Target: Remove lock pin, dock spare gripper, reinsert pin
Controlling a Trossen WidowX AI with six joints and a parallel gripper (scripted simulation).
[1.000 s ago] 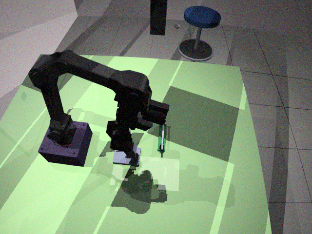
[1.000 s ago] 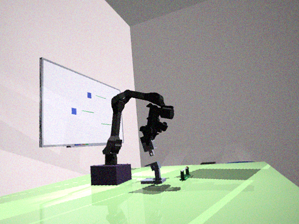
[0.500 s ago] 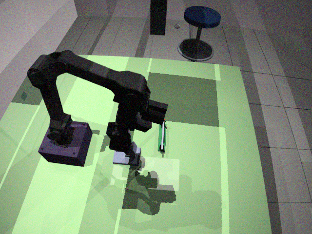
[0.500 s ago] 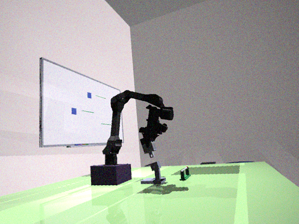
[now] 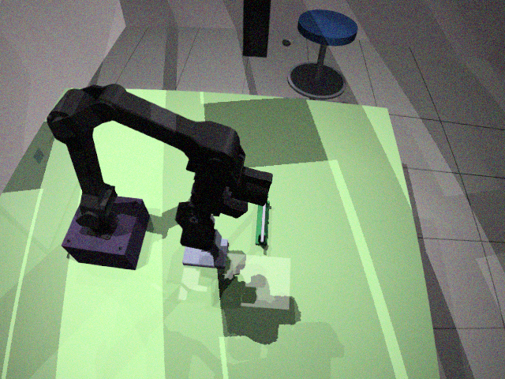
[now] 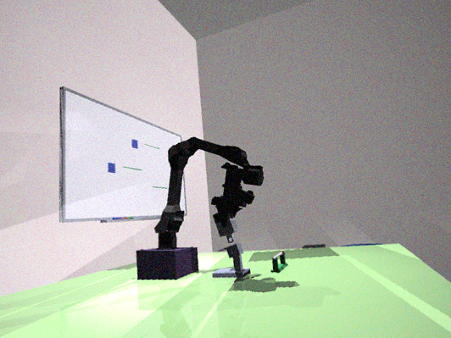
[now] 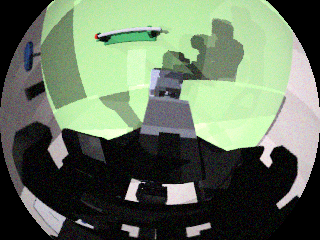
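My gripper tip is now 14 cm above the green fixture, 13 cm to the right of it and 13 cm short of it. The rest, counted from my gripper tip: spare gripper right at my gripper tip; grey mount 11 cm below, 1 cm ahead.
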